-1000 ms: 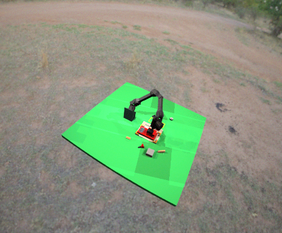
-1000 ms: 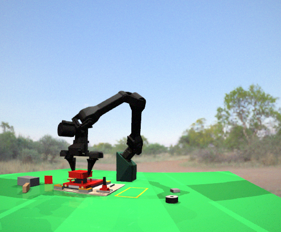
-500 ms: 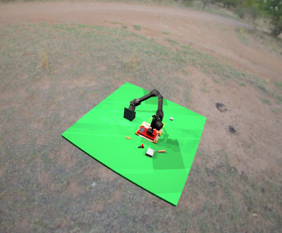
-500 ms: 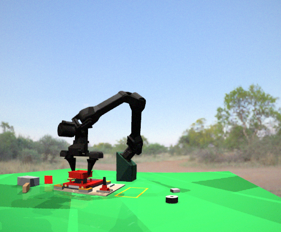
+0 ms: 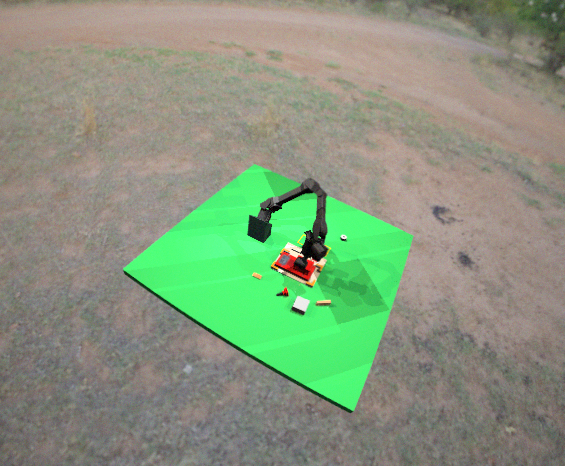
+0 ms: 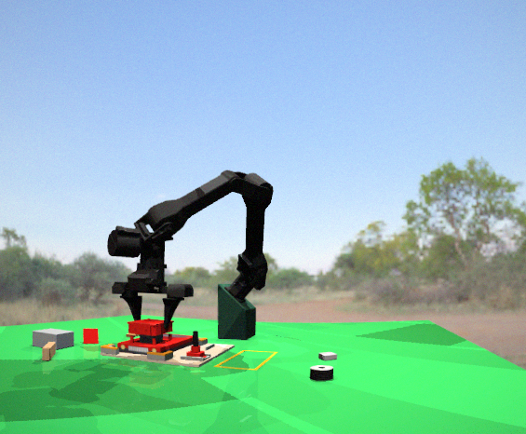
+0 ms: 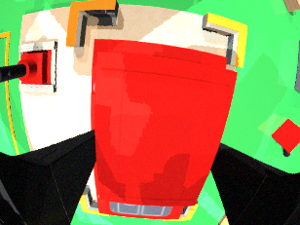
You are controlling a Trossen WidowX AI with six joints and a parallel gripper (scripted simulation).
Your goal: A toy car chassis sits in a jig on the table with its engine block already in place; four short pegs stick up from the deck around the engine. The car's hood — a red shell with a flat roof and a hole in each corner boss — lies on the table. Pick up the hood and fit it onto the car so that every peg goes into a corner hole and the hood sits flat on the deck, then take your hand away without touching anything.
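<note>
The grey engine block lies 1 cm to the left of my gripper tip and 3 cm below it. Round my gripper tip: tan block 19 cm ahead, 13 cm to the right, 5 cm below; red hood right at my gripper tip; pale jig 2 cm behind, 3 cm to the left, 5 cm below.
</note>
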